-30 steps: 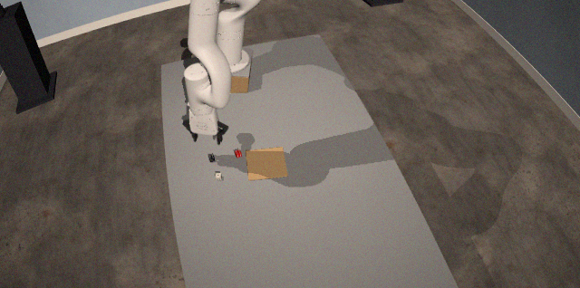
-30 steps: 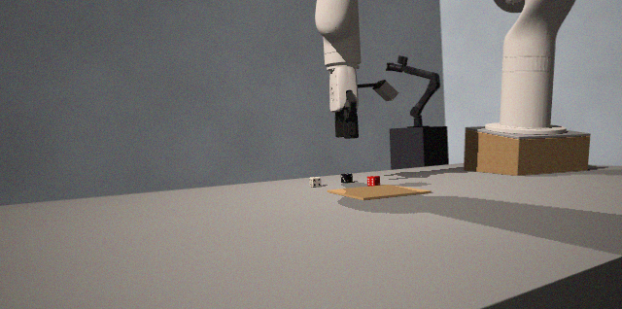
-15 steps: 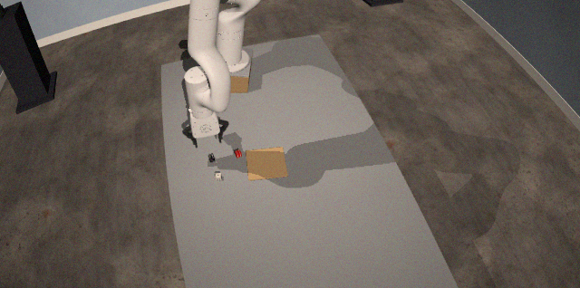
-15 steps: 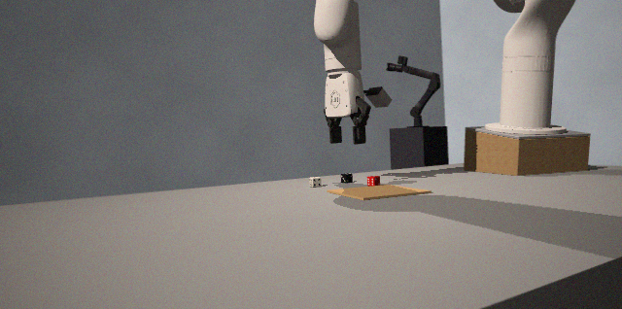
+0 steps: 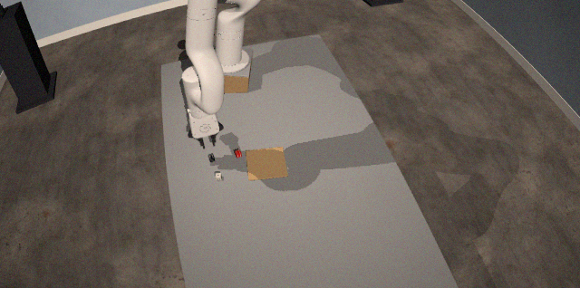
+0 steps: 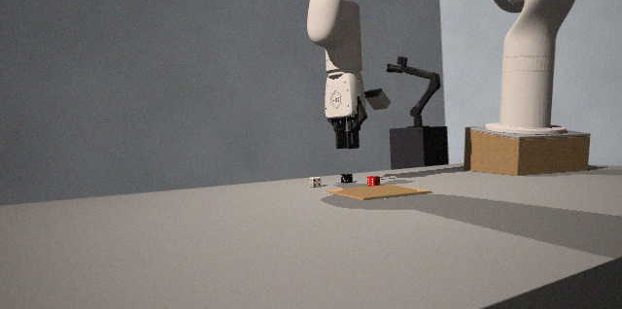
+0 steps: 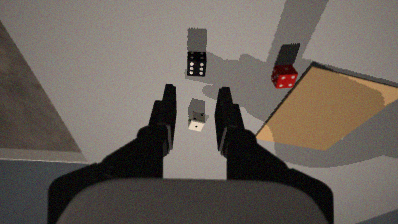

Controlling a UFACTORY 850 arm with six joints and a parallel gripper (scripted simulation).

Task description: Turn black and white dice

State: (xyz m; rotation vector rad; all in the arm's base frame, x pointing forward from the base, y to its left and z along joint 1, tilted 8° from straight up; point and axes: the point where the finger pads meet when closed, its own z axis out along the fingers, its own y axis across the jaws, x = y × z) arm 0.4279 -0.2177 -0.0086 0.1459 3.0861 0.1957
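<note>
My gripper is now 1 cm short of the black die and 9 cm above it. From my hand the other things lie so: tan mat 10 cm ahead, 18 cm to the left, 10 cm below; red die 3 cm ahead, 10 cm to the left, 9 cm below; white die 10 cm ahead, 9 cm below.
</note>
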